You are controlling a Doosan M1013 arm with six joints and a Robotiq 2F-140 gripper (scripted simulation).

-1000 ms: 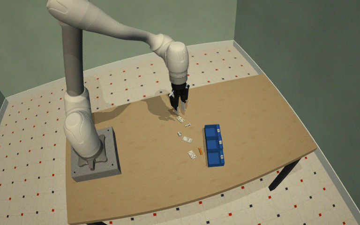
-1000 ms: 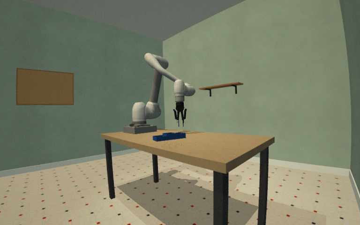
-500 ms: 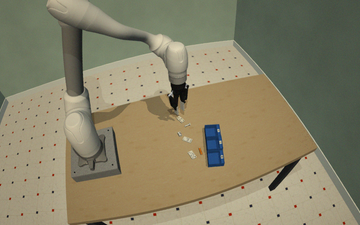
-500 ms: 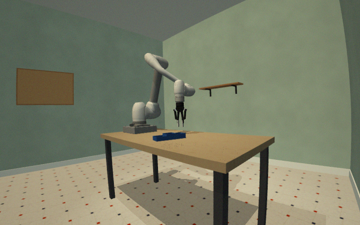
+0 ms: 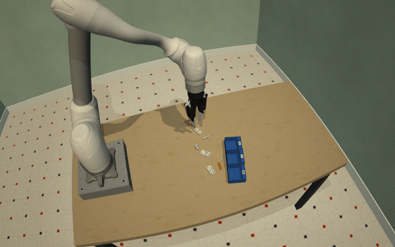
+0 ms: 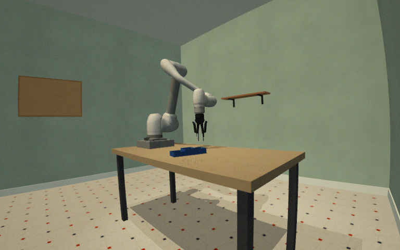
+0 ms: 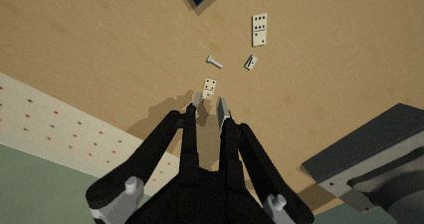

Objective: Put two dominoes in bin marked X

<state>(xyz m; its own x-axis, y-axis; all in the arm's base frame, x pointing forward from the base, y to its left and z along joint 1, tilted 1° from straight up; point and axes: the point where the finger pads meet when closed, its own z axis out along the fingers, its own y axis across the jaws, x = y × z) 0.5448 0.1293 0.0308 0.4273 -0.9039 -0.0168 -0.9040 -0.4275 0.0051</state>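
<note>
Right now the white domino is 10 cm below my hand. Round my hand: grey screw: 3 cm ahead, 5 cm to the right, 10 cm below; then blue bin: 12 cm ahead, 24 cm to the right, 8 cm below; then orange stick: 4 cm ahead, 25 cm to the right, 10 cm below.
</note>
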